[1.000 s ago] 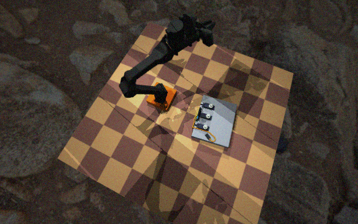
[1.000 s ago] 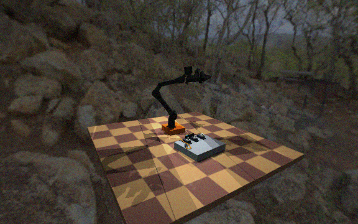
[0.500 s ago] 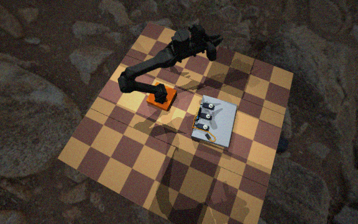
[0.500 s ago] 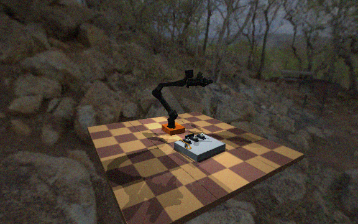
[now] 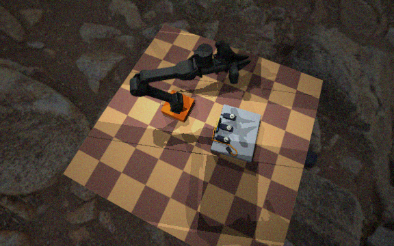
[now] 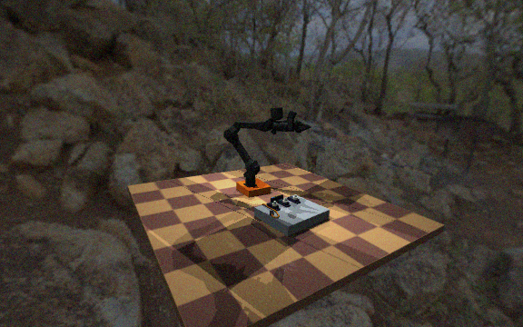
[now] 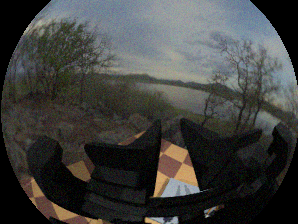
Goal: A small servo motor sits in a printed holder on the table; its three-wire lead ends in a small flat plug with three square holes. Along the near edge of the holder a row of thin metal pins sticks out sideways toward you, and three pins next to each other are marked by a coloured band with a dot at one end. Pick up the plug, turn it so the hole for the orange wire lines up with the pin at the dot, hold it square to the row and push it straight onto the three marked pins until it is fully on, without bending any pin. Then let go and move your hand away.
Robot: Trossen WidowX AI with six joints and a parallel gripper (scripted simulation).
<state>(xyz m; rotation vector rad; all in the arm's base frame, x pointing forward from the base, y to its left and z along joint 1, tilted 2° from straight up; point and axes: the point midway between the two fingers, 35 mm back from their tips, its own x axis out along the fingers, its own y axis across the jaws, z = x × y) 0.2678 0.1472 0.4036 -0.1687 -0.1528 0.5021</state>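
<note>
Now: gripper tip 40 cm above the dark servo, 18 cm to the left of it and 2 cm short of it. Also, from my gripper tip: grey printed holder (42 cm below, 18 cm to the right, 13 cm ahead).
</note>
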